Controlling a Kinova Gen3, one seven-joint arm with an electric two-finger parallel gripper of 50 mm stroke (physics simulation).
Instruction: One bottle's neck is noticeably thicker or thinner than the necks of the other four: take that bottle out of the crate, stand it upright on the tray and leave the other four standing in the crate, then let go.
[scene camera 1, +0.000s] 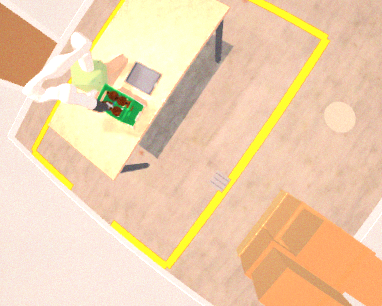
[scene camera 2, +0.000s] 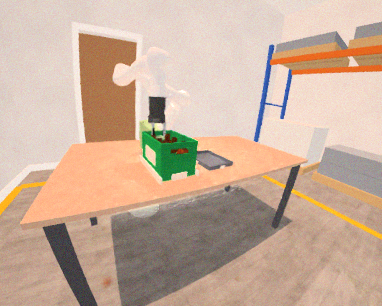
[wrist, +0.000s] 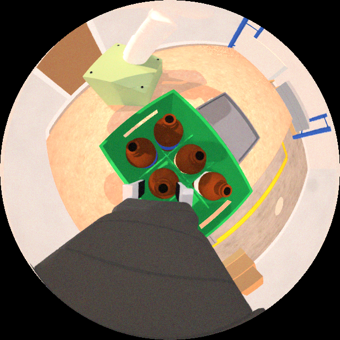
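Seen in the pictures: gripper, fingertip midpoint: (scene camera 1: 109, 107) (scene camera 2: 158, 135); arm's base, origin of the base link: (scene camera 1: 87, 66) (scene camera 2: 162, 128).
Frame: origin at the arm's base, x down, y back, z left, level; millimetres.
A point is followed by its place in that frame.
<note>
The green crate (scene camera 1: 134, 118) @(x 94, y -548, z -121 mm) (scene camera 2: 179, 162) @(x 57, y -544, z -94 mm) (wrist: 237, 176) stands on the table and holds the brown bottles, all upright. In the wrist view one bottle (wrist: 162, 183) lies between the fingertips; the others are a top bottle (wrist: 168, 131), a left bottle (wrist: 141, 152), a middle bottle (wrist: 190, 159) and a right bottle (wrist: 212, 186). I cannot tell for certain which neck differs. My gripper (scene camera 1: 108, 105) @(x -42, y -409, z -153 mm) (scene camera 2: 159, 131) @(x -42, y -409, z -153 mm) (wrist: 159, 187) is open, pointing down at the crate's top, its fingers on both sides of that one bottle's neck without holding it. The grey tray (scene camera 1: 143, 78) @(x 133, y -392, z 184 mm) (scene camera 2: 214, 159) @(x 133, y -395, z 227 mm) (wrist: 234, 122) lies beside the crate and bears no bottle.
The pale green arm base (scene camera 1: 89, 75) @(x 6, y -56, z -47 mm) (wrist: 122, 77) stands on the table (scene camera 1: 100, 145) @(x 138, y -393, z -486 mm) (scene camera 2: 90, 180) @(x 138, y -447, z -475 mm) behind the crate. The crate's walls rise around the bottles, and its near edge lies close to the table's edge. A blue and orange rack (scene camera 2: 265, 95) stands beyond the table.
</note>
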